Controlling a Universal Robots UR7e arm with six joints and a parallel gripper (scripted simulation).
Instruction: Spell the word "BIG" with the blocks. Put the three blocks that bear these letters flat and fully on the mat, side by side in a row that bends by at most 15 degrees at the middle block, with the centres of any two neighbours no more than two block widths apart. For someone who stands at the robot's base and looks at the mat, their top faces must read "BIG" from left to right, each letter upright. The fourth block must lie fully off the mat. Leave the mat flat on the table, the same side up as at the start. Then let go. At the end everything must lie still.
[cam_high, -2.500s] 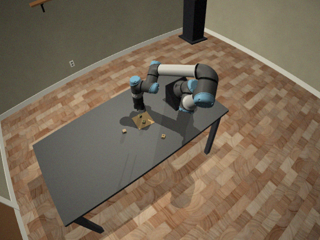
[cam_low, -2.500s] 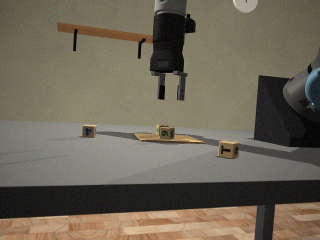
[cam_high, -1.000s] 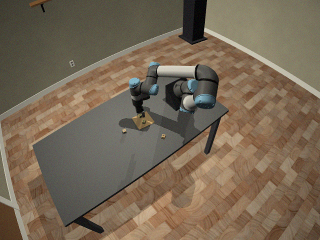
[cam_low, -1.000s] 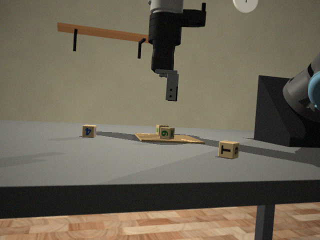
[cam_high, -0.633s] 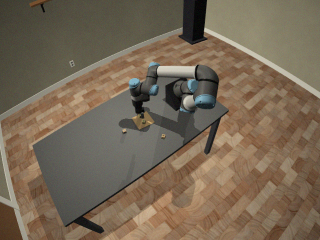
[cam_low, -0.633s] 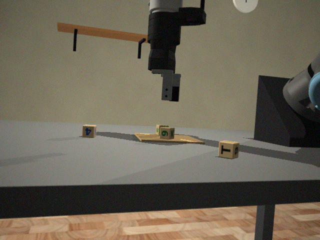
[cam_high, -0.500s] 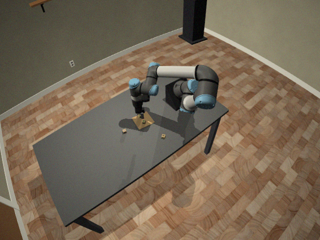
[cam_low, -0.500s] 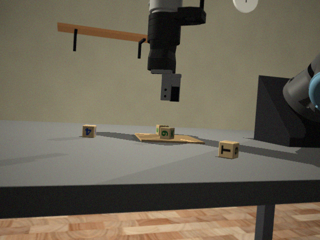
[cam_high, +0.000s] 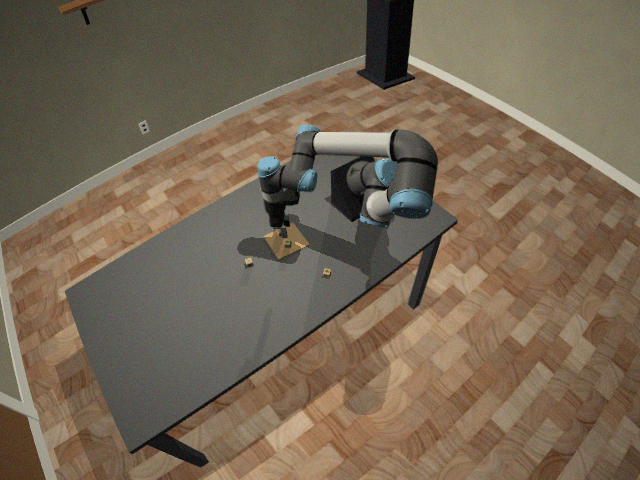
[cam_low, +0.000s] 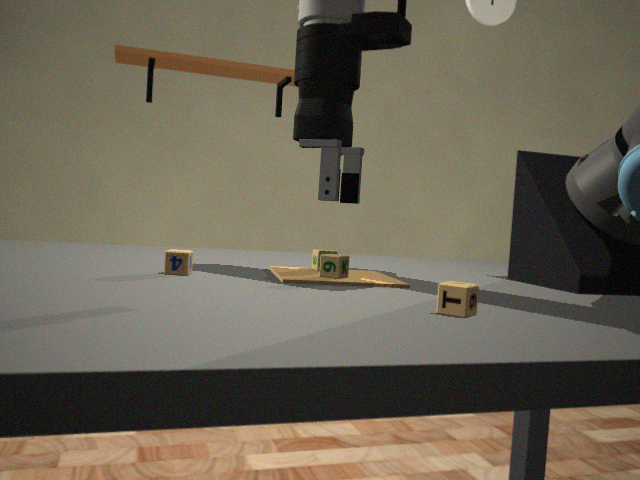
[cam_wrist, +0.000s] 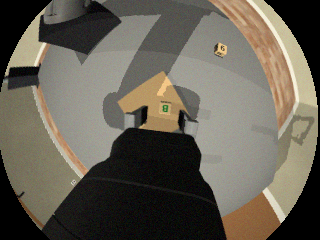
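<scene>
The tan mat lies 10 cm below my hand, 3 cm to the right of it and 1 cm behind it. The rest, counted from my hand: T block: 21 cm to the left, 9 cm below, 5 cm behind.
</scene>
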